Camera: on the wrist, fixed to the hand. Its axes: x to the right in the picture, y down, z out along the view.
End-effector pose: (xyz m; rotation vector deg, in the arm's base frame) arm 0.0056 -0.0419 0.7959 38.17 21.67 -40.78
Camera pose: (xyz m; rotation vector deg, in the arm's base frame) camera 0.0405 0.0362 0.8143 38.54 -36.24 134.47
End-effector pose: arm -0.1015 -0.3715 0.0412 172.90 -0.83 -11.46
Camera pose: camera -0.1189 -0.4431 0.0884 0.96 -175.06 29.15
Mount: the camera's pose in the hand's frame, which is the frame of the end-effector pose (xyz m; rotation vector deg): -0.0222 0.0767 -0.0358 7.96 19.12 178.74
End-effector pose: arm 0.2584 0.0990 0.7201 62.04 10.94 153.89
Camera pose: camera 0.2358 0.0181 0.6957 3.19 36.84 -18.22
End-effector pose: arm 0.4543 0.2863 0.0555 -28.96 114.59 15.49
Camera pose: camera 0.3995 0.3453 0.0897 -134.30 -43.05 -71.46
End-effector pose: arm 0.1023 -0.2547 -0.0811 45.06 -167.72 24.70
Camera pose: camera 0.0832 -0.1701 -0.0692 167.91 42.76 -19.08
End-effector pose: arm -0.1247 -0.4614 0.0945 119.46 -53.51 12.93
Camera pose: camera -0.1876 -0.4524 0.1546 61.37 132.39 -87.46
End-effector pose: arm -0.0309 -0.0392 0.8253 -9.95 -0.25 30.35
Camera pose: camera -0.0868 0.0089 0.7782 -1.95 -30.94 -147.21
